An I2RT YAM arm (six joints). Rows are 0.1 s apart.
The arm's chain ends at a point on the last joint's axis. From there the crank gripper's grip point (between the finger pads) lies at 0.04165 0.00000 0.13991 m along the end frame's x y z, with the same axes.
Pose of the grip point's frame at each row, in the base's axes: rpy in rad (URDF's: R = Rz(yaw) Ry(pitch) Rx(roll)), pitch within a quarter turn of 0, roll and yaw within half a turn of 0; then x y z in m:
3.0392, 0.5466, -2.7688, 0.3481, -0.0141, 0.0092
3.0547, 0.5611, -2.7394, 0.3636, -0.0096, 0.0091
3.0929, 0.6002, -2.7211, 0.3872, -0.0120, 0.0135
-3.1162, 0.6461, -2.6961, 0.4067, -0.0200, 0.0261
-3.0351, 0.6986, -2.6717, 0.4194, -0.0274, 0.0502
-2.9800, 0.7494, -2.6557, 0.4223, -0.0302, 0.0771
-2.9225, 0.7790, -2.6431, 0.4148, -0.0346, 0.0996
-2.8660, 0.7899, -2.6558, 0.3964, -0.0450, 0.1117
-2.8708, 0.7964, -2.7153, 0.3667, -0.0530, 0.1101
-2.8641, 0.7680, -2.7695, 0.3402, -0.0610, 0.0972
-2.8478, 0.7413, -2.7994, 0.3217, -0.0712, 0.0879
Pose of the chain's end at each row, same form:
3.0392, 0.5466, -2.7688, 0.3191, -0.0408, 0.1497
3.0547, 0.5611, -2.7394, 0.3326, -0.0360, 0.1493
3.0929, 0.6002, -2.7211, 0.3493, -0.0364, 0.1523
-3.1162, 0.6461, -2.6961, 0.3592, -0.0388, 0.1628
-3.0351, 0.6986, -2.6717, 0.3613, -0.0402, 0.1835
-2.9800, 0.7494, -2.6557, 0.3556, -0.0400, 0.2066
-2.9225, 0.7790, -2.6431, 0.3420, -0.0396, 0.2260
-2.8660, 0.7899, -2.6558, 0.3200, -0.0423, 0.2361
-2.8708, 0.7964, -2.7153, 0.2900, -0.0467, 0.2341
-2.8641, 0.7680, -2.7695, 0.2671, -0.0484, 0.2229
-2.8478, 0.7413, -2.7994, 0.2519, -0.0531, 0.2148

